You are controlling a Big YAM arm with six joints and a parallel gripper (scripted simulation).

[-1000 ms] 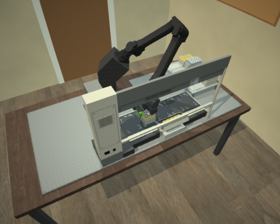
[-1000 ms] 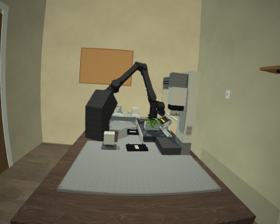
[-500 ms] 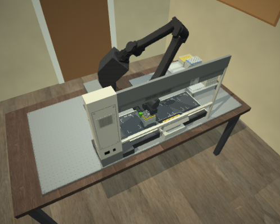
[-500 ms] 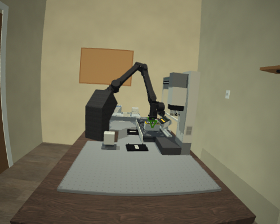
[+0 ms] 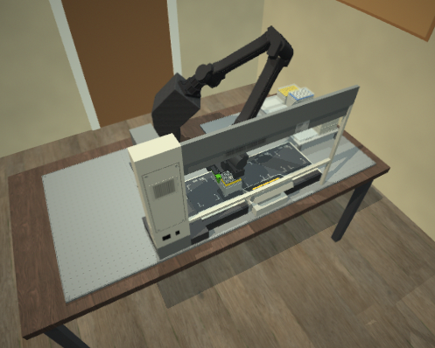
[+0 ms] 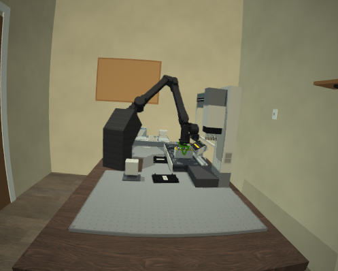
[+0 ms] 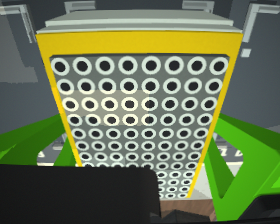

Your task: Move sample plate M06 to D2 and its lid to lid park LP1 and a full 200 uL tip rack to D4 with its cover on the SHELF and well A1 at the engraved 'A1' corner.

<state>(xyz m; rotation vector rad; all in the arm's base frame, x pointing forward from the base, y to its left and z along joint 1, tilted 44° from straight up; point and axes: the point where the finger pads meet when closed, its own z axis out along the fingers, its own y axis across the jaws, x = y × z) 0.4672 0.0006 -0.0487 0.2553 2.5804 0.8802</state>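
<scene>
Right now the yellow-framed tip rack is 1 cm to the right of my hand and 1 cm above it. Also, from my hand: RG label (16 cm behind, 8 cm below, 6 cm to the left); perforated board (15 cm behind, 9 cm below, 1 cm to the left); black regrip nest RG (16 cm behind, 8 cm below, 6 cm to the left).
</scene>
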